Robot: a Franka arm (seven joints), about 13 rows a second.
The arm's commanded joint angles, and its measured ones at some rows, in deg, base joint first. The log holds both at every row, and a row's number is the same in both.
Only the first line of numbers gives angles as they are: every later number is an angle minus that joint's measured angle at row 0.
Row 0, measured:
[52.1, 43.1, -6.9, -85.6, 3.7, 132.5, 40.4]
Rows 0 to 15, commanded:
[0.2, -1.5, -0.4, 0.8, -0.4, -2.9, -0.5]
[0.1, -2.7, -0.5, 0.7, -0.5, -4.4, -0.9]
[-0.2, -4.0, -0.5, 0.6, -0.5, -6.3, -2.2]
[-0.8, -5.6, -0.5, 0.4, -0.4, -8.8, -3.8]
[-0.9, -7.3, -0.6, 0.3, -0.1, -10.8, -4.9]
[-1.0, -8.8, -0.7, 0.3, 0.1, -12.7, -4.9]
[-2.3, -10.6, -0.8, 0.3, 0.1, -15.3, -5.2]
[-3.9, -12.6, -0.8, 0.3, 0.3, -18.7, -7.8]
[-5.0, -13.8, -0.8, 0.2, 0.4, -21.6, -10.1]
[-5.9, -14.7, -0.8, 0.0, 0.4, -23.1, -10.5]
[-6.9, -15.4, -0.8, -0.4, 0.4, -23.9, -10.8]
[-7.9, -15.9, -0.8, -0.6, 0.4, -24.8, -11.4]
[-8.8, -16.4, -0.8, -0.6, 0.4, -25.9, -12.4]
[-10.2, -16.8, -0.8, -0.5, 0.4, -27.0, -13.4]
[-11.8, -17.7, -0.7, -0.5, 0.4, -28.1, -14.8]
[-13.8, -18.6, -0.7, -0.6, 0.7, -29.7, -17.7]
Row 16, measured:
[-10.8, -15.7, -1.2, 0.5, 0.0, -26.8, -14.1]
